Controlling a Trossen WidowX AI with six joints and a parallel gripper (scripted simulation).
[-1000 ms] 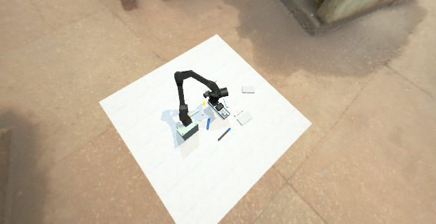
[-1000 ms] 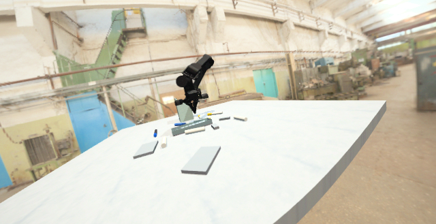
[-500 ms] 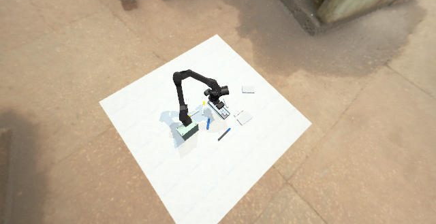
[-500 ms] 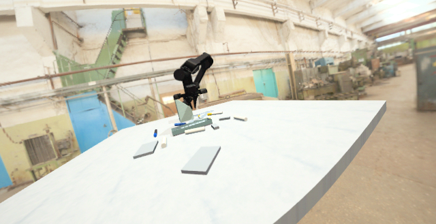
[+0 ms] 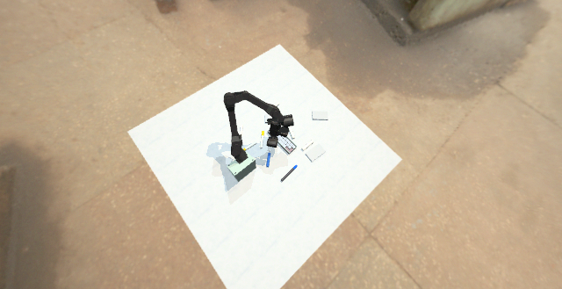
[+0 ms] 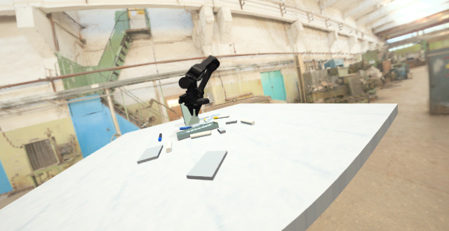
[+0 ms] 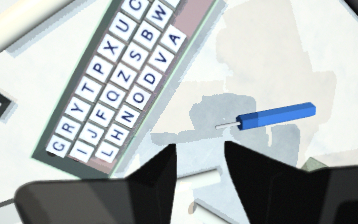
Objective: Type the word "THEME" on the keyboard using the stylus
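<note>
Right now the blue stylus is 7 cm below my gripper tip, 7 cm behind it and 4 cm to the right of it. Round my gripper tip: grey block 18 cm to the left, 9 cm ahead, 8 cm below.
</note>
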